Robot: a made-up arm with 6 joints.
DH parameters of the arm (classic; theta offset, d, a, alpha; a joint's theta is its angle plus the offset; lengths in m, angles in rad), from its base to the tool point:
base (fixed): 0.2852 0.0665 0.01 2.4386
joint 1: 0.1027 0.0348 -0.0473 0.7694
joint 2: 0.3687 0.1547 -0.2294 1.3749
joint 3: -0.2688 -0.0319 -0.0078 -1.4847
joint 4: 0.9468 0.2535 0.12 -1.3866
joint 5: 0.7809 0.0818 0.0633 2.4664
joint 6: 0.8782 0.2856 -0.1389 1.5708
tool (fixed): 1.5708 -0.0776 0 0
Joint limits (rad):
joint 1: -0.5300..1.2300
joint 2: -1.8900..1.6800
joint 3: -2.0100..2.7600
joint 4: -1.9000..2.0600
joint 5: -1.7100..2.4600
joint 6: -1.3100..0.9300
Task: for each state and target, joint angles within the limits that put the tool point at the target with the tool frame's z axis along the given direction. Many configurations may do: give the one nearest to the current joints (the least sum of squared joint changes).
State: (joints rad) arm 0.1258 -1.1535 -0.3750 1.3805 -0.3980 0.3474
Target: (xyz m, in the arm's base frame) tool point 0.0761 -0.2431 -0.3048 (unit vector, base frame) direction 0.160 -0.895 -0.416
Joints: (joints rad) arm -0.3605 -0.6144 -0.1553 1.3856 -1.1031 0.6240
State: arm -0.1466 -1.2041 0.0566 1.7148 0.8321 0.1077
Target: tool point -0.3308 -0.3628 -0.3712 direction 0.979 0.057 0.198
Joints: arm 0.3244 -0.6036 0.3281 1.7602 1.6754 -0.2694
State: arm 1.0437 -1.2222 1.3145 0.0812 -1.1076 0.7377
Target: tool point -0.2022 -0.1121 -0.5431 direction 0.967 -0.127 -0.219
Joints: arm 0.4318 -1.0586 1.2085 -0.1413 -1.1206 0.1359
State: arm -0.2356 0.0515 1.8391 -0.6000 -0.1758 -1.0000
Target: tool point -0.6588 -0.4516 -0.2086 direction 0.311 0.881 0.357
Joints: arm -0.3976 -0.5771 1.5868 -0.7841 -0.7853 -1.2829
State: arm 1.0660 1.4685 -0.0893 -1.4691 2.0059 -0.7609
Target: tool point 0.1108 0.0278 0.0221 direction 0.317 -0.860 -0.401
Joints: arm 1.1367 1.6767 -0.1033 -1.0414 2.3619 -1.1736
